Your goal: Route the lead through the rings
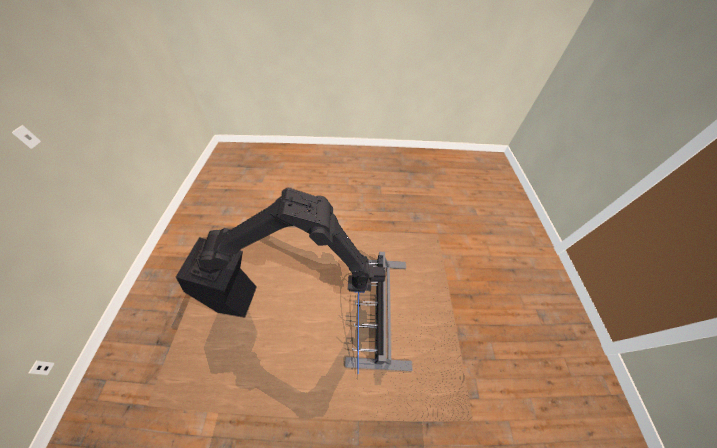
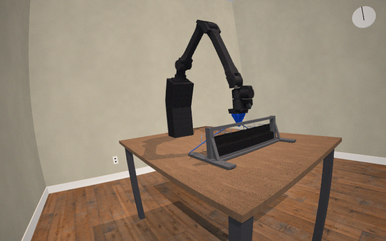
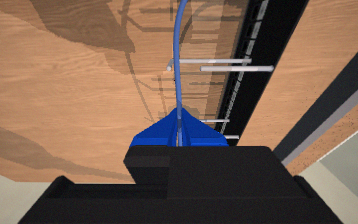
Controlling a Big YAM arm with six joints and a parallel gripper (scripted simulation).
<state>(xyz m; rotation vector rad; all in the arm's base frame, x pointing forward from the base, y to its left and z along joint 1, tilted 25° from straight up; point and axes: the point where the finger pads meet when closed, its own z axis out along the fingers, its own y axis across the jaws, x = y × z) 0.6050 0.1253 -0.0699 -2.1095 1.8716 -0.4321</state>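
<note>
My hand is 110 mm short of the grey rack, 40 mm to the left of it and 40 mm above it.
</note>
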